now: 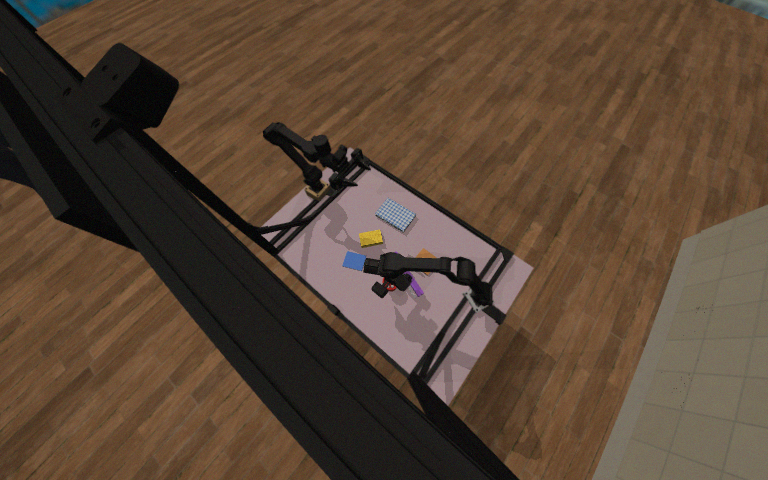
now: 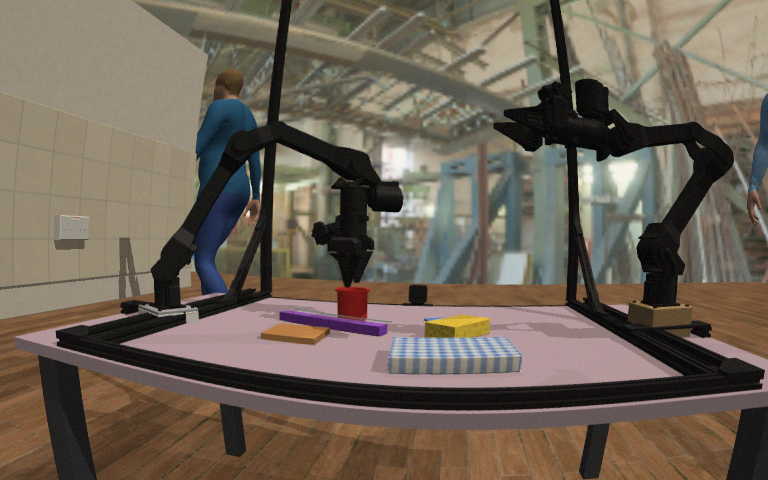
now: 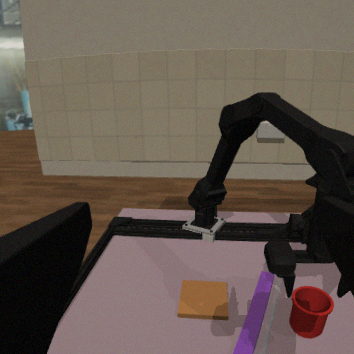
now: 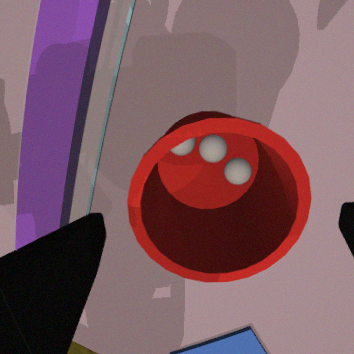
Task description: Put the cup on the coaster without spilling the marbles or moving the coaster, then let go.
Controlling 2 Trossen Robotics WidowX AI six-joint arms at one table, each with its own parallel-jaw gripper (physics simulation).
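Frame: origin at the left arm's base, x ahead, y left, z up, level; centimetres.
Seen in the pictures: left gripper, fingertip midpoint: (image 1: 364,177) (image 2: 498,119) (image 3: 205,211); right gripper, fingertip midpoint: (image 1: 390,281) (image 2: 352,285) (image 3: 313,295) (image 4: 222,219); left arm's base, origin of the base link: (image 1: 316,186) (image 2: 660,304); right arm's base, origin of the base link: (image 1: 479,297) (image 2: 167,306) (image 3: 204,221).
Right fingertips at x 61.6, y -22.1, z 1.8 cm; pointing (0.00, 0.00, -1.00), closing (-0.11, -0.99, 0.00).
Offsets run from my right fingertips to a thing's top centre. "*": to the spot under its first point.
A red cup {dz -0.8, dx +0.0, dy +0.0 cm} (image 1: 389,286) (image 2: 352,305) (image 3: 308,321) (image 4: 220,240) stands upright on the table. Several grey marbles {dz -5.3, dx +1.1, dy -0.3 cm} (image 4: 213,148) lie in it. My right gripper (image 1: 390,284) (image 2: 352,282) (image 4: 222,219) is open and points down, its fingertips just above the rim, one toward each side of the cup. Two flat squares lie on the table, a blue one {dz -7.2, dx -21.5, dy +0.4 cm} (image 1: 353,260) (image 2: 431,319) (image 4: 225,345) and an orange one {dz -6.5, dx +8.0, dy +18.9 cm} (image 1: 425,254) (image 2: 294,333) (image 3: 203,300); I cannot tell which is the coaster. My left gripper (image 1: 362,175) (image 2: 497,118) is open and empty, high and far from the cup.
A purple bar {dz -5.6, dx +3.1, dy +8.0 cm} (image 1: 417,287) (image 2: 334,322) (image 3: 255,315) (image 4: 55,110) with a thin clear pane {* dz -5.6, dx +4.2, dy +4.9 cm} (image 4: 107,110) beside it lies between cup and orange square. A yellow sponge {dz -4.7, dx -21.0, dy +14.2 cm} (image 1: 370,237) (image 2: 457,326) and a blue checkered block {dz -5.1, dx -18.1, dy +32.7 cm} (image 1: 395,215) (image 2: 454,354) lie nearby.
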